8 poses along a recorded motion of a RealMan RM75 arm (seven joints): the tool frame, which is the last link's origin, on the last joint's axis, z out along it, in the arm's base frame.
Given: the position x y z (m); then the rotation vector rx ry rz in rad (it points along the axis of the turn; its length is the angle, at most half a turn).
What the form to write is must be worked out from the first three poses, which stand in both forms.
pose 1, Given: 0.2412 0.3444 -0.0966 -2.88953 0.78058 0.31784
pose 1, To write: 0.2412 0.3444 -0.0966 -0.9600 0.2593 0.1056 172.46
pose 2, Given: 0.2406 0.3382 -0.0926 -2.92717 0.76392 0.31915
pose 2, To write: 0.2406 0.3382 -0.0926 -0.9623 0.2511 0.1049 174.29
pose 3, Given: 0.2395 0.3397 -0.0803 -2.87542 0.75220 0.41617
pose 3, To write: 0.2395 0.3397 -0.0803 -0.9581 0.2506 0.1387 171.95
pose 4, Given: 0.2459 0.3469 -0.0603 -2.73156 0.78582 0.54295
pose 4, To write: 0.2459 0.3469 -0.0603 -0.9440 0.2716 0.1876 165.80
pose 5, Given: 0.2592 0.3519 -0.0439 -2.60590 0.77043 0.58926
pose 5, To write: 0.2592 0.3519 -0.0439 -0.9372 0.2771 0.2119 159.31
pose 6, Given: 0.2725 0.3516 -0.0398 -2.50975 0.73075 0.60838
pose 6, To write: 0.2725 0.3516 -0.0398 -0.9351 0.2723 0.2267 153.77
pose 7, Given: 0.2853 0.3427 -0.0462 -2.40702 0.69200 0.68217
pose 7, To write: 0.2853 0.3427 -0.0462 -0.9273 0.2666 0.2628 148.73
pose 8, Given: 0.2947 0.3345 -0.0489 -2.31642 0.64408 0.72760
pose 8, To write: 0.2947 0.3345 -0.0489 -0.9221 0.2564 0.2897 143.93
